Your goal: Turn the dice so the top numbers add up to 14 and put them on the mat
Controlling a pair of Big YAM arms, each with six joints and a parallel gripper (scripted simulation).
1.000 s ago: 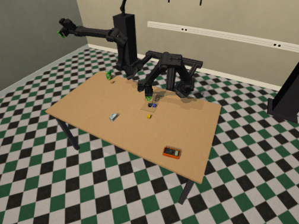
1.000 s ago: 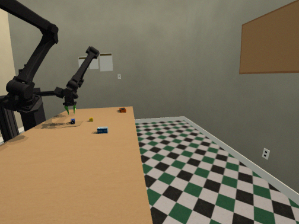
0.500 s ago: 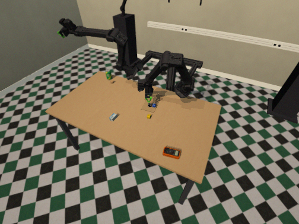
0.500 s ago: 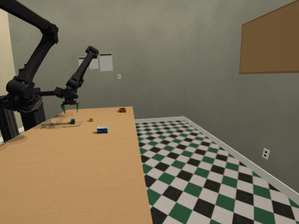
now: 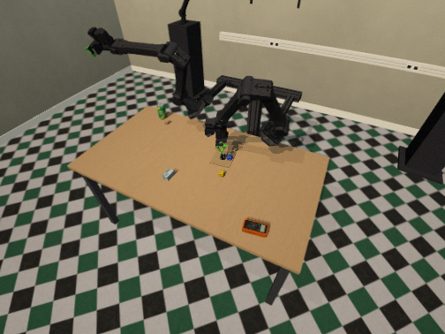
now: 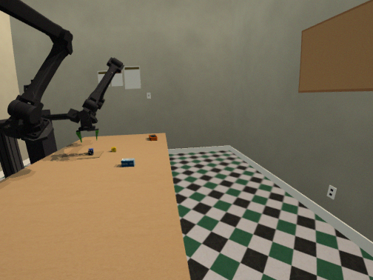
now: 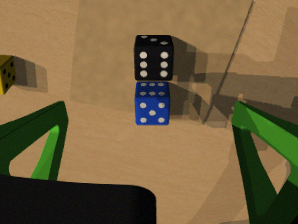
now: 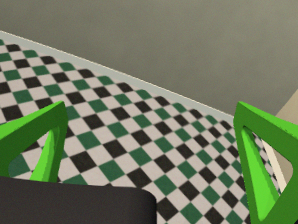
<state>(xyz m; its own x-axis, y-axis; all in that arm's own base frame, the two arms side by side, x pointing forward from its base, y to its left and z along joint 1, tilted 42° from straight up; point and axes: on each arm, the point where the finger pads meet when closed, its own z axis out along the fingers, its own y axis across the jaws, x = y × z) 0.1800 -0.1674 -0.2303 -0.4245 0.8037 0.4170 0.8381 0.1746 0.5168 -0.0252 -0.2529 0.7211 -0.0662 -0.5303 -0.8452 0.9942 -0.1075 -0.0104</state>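
My left hand is 13 cm short of the yellow die, 9 cm above it and 7 cm to the right of it. Also, from my left hand: blue die (9 cm below, 4 cm to the left, 2 cm behind); black die (9 cm below); tan mat (10 cm below).
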